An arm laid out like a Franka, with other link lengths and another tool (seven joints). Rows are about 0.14 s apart.
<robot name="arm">
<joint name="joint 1" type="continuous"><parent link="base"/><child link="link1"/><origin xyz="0.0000 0.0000 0.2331" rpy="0.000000 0.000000 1.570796"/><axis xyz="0 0 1"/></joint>
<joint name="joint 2" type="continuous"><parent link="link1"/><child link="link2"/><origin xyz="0.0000 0.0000 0.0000" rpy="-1.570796 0.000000 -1.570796"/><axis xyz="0 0 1"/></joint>
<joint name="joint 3" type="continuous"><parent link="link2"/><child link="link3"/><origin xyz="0.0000 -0.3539 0.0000" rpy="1.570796 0.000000 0.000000"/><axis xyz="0 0 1"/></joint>
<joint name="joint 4" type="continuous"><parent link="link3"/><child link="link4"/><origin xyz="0.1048 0.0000 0.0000" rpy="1.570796 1.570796 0.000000"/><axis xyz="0 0 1"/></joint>
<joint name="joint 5" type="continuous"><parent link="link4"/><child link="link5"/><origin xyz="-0.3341 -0.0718 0.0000" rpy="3.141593 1.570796 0.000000"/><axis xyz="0 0 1"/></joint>
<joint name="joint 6" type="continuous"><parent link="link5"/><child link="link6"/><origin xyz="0.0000 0.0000 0.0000" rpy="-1.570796 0.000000 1.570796"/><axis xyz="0 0 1"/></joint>
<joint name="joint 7" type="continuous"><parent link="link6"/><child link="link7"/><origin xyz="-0.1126 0.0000 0.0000" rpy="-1.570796 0.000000 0.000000"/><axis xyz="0 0 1"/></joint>
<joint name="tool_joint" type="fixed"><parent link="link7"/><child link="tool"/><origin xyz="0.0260 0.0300 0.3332" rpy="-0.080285 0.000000 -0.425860"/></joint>
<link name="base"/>
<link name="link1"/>
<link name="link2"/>
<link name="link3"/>
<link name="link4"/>
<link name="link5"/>
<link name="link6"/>
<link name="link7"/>
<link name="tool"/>
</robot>
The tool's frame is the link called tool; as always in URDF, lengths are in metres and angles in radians. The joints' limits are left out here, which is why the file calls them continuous.
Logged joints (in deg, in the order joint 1, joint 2, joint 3, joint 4, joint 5, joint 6, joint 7), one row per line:
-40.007, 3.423, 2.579, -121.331, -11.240, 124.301, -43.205
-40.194, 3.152, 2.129, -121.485, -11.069, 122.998, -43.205
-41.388, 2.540, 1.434, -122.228, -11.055, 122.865, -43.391
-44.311, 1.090, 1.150, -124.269, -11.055, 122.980, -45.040
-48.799, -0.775, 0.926, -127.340, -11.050, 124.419, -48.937
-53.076, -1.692, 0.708, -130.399, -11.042, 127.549, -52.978
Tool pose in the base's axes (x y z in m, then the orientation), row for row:
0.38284, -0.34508, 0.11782, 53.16, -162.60, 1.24
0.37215, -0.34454, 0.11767, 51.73, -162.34, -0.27
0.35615, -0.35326, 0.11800, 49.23, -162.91, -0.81
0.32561, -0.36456, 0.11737, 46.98, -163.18, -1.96
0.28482, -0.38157, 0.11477, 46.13, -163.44, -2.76
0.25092, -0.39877, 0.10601, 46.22, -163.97, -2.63
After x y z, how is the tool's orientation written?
As a rotation vector, in degrees.
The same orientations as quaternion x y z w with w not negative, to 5 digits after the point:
0.30980, -0.94758, 0.00723, 0.07782
0.30254, -0.94944, -0.00158, 0.08383
0.28821, -0.95373, -0.00474, 0.08552
0.27556, -0.95711, -0.01150, 0.08872
0.27053, -0.95850, -0.01619, 0.08848
0.27032, -0.95899, -0.01538, 0.08385

